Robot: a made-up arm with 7 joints. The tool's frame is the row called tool. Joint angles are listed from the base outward. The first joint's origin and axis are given. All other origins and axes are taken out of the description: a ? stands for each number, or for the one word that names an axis. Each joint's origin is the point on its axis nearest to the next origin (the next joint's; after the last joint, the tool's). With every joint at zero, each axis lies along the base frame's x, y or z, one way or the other. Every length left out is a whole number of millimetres.
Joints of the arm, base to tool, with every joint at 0 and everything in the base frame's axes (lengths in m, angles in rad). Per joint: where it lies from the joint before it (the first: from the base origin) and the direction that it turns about. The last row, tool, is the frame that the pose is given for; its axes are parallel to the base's.
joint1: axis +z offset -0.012 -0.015 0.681
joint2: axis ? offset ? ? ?
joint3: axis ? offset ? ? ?
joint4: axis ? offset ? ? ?
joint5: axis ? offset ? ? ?
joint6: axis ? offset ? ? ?
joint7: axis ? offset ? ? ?
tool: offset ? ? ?
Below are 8 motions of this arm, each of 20 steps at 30 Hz.
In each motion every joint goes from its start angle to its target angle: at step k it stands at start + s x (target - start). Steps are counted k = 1, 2, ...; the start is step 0. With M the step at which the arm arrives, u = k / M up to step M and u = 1 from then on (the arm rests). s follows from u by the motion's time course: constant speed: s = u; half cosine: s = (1 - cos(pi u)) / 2; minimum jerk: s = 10 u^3 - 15 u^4 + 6 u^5.
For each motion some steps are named. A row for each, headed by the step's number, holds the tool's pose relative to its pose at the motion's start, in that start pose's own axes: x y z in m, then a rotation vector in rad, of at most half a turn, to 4 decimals.
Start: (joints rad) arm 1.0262 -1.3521 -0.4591 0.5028 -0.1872 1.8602 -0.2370
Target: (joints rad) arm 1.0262 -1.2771 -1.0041 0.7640 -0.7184 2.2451 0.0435
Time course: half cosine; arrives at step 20
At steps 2, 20:
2: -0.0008 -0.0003 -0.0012 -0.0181 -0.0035 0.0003
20: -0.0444 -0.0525 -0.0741 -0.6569 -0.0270 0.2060

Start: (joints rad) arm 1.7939 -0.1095 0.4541 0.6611 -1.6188 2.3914 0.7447
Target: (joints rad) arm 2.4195 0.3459 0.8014 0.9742 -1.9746 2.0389 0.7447
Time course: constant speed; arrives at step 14
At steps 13, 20:
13: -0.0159 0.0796 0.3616 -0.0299 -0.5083 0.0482
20: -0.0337 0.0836 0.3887 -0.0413 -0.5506 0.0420

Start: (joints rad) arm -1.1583 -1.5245 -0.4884 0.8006 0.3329 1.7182 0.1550
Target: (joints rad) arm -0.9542 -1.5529 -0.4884 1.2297 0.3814 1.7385 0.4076
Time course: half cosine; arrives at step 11
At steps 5, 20:
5: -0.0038 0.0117 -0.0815 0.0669 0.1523 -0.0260
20: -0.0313 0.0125 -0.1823 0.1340 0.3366 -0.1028

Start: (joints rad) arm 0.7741 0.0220 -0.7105 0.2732 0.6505 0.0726 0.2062
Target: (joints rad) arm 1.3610 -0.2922 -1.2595 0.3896 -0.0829 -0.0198 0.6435
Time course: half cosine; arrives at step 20
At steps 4, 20:
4: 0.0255 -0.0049 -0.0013 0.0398 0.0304 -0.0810
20: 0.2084 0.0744 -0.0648 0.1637 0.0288 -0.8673

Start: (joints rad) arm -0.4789 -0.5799 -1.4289 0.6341 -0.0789 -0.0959 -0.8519
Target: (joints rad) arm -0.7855 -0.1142 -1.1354 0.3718 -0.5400 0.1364 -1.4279
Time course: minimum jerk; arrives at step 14
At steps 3, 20:
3: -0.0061 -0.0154 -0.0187 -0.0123 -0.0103 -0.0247
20: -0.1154 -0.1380 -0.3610 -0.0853 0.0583 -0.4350

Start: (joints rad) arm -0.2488 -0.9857 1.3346 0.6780 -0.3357 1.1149 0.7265
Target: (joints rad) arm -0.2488 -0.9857 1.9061 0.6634 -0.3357 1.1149 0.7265
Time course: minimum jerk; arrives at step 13
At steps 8, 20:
8: -0.0296 0.0850 -0.0266 0.1810 0.1634 0.3236
20: -0.0501 0.1169 -0.0312 0.2564 0.2307 0.4559

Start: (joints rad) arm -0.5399 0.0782 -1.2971 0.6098 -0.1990 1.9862 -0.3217
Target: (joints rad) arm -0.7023 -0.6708 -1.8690 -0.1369 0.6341 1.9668 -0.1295
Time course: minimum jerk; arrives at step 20
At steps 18, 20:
18: -0.1486 0.3772 0.2582 0.3583 -0.5981 0.5428
20: -0.1521 0.3813 0.2592 0.3638 -0.6006 0.5527

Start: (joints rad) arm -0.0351 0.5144 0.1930 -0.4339 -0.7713 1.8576 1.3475
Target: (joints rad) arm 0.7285 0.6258 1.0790 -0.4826 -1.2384 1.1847 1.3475
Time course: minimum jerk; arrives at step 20
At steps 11, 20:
11: -0.1688 -0.2944 0.2133 0.4322 -0.3710 -0.8076
20: -0.3990 -0.4658 0.2172 0.8852 -0.5258 -1.2948

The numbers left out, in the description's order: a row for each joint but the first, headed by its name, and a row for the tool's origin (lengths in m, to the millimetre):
joint2: axis -y, xyz 0.009 -0.044 0
joint3: axis +z, xyz -0.012 0 0.234
joint4: axis +y, xyz 0.014 0.053 0
joint5: axis +z, xyz -0.057 0 0.45
joint6: axis -y, xyz 0.022 -0.056 0
joint7: axis +x, xyz 0.021 0 0.081
tool: xyz 0 -0.02 0.015

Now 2 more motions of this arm.
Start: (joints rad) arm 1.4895 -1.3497 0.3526 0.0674 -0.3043 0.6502 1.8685
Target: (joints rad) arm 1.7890 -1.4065 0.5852 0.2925 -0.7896 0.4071 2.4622
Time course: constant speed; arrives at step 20
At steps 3, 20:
3: 0.0214 -0.0208 -0.0349 0.0233 -0.0173 -0.0754
20: 0.0949 -0.1828 -0.2419 0.0696 -0.2173 -0.3729

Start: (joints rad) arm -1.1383 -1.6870 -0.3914 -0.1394 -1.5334 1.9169 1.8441
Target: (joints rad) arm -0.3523 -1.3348 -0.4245 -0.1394 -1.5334 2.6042 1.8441
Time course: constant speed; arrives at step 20
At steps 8, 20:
8: -0.0254 0.2104 0.1016 -0.1084 -0.0699 0.5596
20: -0.1941 0.4599 0.2254 -0.3213 -0.1891 1.3728

